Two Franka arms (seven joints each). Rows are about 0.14 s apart.
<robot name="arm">
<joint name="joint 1" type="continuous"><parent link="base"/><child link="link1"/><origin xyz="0.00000 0.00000 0.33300" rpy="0.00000 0.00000 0.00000"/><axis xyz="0 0 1"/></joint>
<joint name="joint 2" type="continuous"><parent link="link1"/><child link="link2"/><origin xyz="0.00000 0.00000 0.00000" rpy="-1.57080 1.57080 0.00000"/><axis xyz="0 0 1"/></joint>
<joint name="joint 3" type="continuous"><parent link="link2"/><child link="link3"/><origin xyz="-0.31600 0.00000 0.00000" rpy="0.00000 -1.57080 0.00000"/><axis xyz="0 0 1"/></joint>
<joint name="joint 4" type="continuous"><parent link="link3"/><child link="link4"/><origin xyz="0.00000 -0.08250 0.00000" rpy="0.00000 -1.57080 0.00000"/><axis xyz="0 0 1"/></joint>
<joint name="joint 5" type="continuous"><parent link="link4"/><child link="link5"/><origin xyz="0.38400 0.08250 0.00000" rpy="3.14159 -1.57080 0.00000"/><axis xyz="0 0 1"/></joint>
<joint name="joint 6" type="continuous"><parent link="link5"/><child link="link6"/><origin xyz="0.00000 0.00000 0.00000" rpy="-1.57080 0.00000 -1.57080"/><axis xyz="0 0 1"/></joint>
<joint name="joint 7" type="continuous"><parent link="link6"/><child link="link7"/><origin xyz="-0.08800 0.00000 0.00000" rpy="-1.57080 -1.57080 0.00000"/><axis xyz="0 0 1"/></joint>
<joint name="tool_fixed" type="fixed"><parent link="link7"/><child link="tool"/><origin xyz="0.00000 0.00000 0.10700" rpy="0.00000 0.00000 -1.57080"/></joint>
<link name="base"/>
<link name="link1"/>
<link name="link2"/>
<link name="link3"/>
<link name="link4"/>
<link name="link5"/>
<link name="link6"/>
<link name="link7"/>
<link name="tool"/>
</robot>
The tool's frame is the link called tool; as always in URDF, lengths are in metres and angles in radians. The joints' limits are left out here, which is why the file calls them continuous.
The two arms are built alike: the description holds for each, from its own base.
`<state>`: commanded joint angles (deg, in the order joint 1, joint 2, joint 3, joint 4, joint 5, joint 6, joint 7); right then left.
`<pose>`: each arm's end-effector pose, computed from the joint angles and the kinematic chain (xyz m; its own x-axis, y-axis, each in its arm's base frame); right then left.
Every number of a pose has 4 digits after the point.
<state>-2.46 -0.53 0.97 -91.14 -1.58 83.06 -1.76 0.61 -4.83 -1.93 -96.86 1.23 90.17 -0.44</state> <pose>0.5373 -0.0172 0.6106 0.9912 0.0016 -0.1321 0.0047 -0.9997 0.0237 0.5267 -0.0106 0.6139 0.9994 -0.0152 -0.0323 -0.0160 -0.9996 -0.0245</pose>
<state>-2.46 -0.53 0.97 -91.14 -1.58 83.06 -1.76 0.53 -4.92 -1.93 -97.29 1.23 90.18 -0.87</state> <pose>0.5373 -0.0172 0.6106 0.9912 0.0016 -0.1321 0.0047 -0.9997 0.0237 0.5259 -0.0113 0.6112 0.9992 -0.0091 -0.0379 -0.0100 -0.9996 -0.0249</pose>
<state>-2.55 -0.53 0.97 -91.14 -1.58 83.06 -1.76 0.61 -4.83 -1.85 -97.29 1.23 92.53 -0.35</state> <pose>0.5373 -0.0180 0.6106 0.9912 0.0000 -0.1321 0.0032 -0.9997 0.0237 0.5308 -0.0100 0.6139 0.9999 -0.0164 0.0013 -0.0163 -0.9996 -0.0242</pose>
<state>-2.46 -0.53 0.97 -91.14 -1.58 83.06 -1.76 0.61 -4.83 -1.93 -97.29 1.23 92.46 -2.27</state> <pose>0.5373 -0.0172 0.6106 0.9912 0.0016 -0.1321 0.0047 -0.9997 0.0237 0.5307 -0.0107 0.6138 0.9999 0.0158 0.0009 0.0158 -0.9996 -0.0243</pose>
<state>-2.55 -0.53 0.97 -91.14 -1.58 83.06 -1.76 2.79 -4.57 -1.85 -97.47 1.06 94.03 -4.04</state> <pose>0.5373 -0.0180 0.6106 0.9912 0.0000 -0.1321 0.0032 -0.9997 0.0237 0.5348 0.0100 0.6123 0.9961 0.0855 0.0211 0.0860 -0.9961 -0.0196</pose>
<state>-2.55 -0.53 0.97 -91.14 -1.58 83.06 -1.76 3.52 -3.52 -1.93 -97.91 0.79 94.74 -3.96</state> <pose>0.5373 -0.0180 0.6106 0.9912 0.0000 -0.1321 0.0032 -0.9997 0.0237 0.5406 0.0159 0.5999 0.9954 0.0956 0.0071 0.0957 -0.9953 -0.0154</pose>
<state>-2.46 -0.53 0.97 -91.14 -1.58 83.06 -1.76 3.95 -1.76 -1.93 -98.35 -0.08 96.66 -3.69</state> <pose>0.5373 -0.0172 0.6106 0.9912 0.0016 -0.1321 0.0047 -0.9997 0.0237 0.5515 0.0191 0.5824 0.9950 0.0997 0.0012 0.0997 -0.9950 0.0004</pose>
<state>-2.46 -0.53 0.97 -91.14 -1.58 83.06 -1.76 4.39 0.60 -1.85 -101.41 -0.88 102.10 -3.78</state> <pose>0.5373 -0.0172 0.6106 0.9912 0.0016 -0.1321 0.0047 -0.9997 0.0237 0.5662 0.0239 0.5421 0.9936 0.1133 0.0005 0.1133 -0.9934 0.0154</pose>
